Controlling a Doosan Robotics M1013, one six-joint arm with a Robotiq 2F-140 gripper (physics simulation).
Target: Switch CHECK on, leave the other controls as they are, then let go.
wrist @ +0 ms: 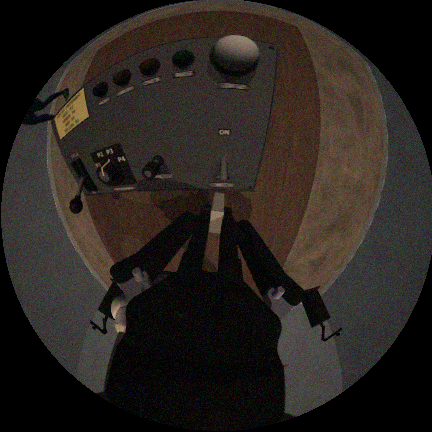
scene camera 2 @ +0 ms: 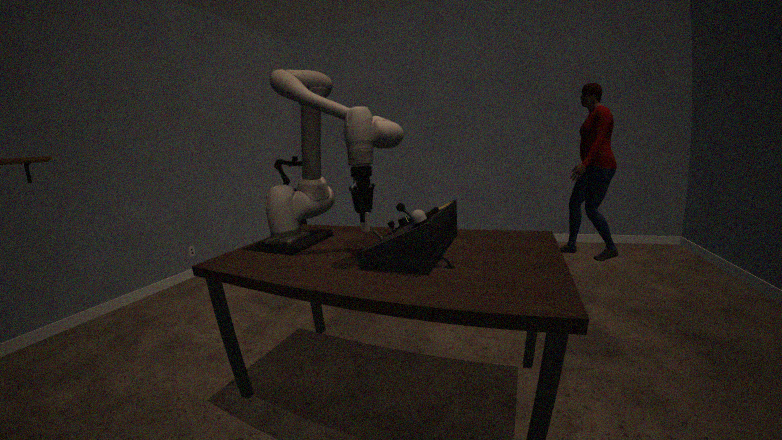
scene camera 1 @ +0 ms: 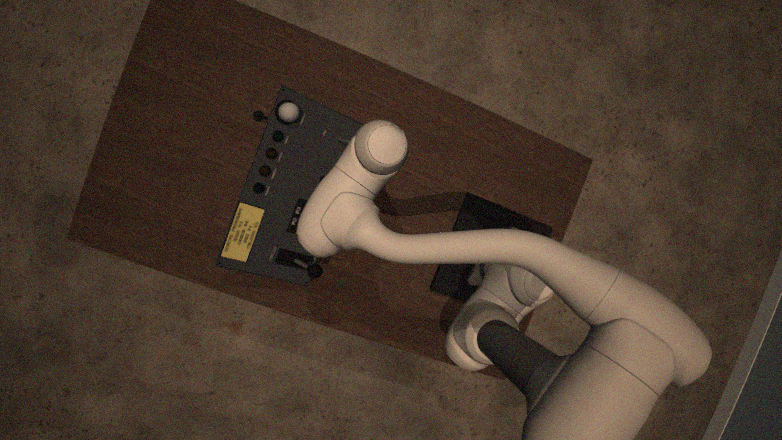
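Seen in the pictures: gripper, fingertip midpoint: [wrist: 217, 200] [scene camera 2: 365, 231]; arm's base, link origin: [scene camera 2: 287, 239] [scene camera 1: 498, 264].
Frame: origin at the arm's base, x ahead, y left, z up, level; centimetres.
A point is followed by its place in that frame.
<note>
The sloped grey control panel [scene camera 1: 306, 158] {z 10.2, x 68.4, y -12.5 cm} [scene camera 2: 415, 246] {z 8.2, x 76.1, y -28.1 cm} [wrist: 175, 115] {z 10.5, x 69.0, y -13.5 cm} stands on the table. Its toggle switch [scene camera 1: 344, 141] {z 10.2, x 60.1, y -20.2 cm} [scene camera 2: 377, 234] {z 9.8, x 60.1, y -20.8 cm} [wrist: 224, 170] {z 10.5, x 59.9, y -20.6 cm} is at the panel's near right in the wrist view; I take it for CHECK, but its name plate is too small to read. The lever leans toward the near edge, away from the ON mark [wrist: 224, 132] {z 9.3, x 65.8, y -20.7 cm}. My gripper [scene camera 2: 364, 227] {z 10.6, x 54.8, y -19.4 cm} [wrist: 217, 200] {z 10.6, x 54.8, y -19.4 cm} is shut and empty. Its tips are just short of the panel's near edge, close to the switch and apart from it in the wrist view. The arm hides the gripper in scene camera 1.
Left of the switch are a black knob [wrist: 152, 167] {z 11.6, x 61.3, y -9.4 cm}, the P1–P4 dial [wrist: 105, 172] {z 10.9, x 62.2, y 2.2 cm} and the ball-ended lever [scene camera 1: 314, 270] {z 14.9, x 57.4, y 15.4 cm} [wrist: 76, 205] {z 13.7, x 57.1, y 13.9 cm}. Several dark buttons and a white dome [scene camera 1: 288, 111] {z 19.0, x 76.0, y -22.0 cm} [scene camera 2: 418, 215] {z 17.4, x 76.6, y -24.3 cm} [wrist: 236, 54] {z 17.9, x 73.8, y -21.9 cm} line the far edge. A person [scene camera 2: 597, 136] stands beyond the table.
</note>
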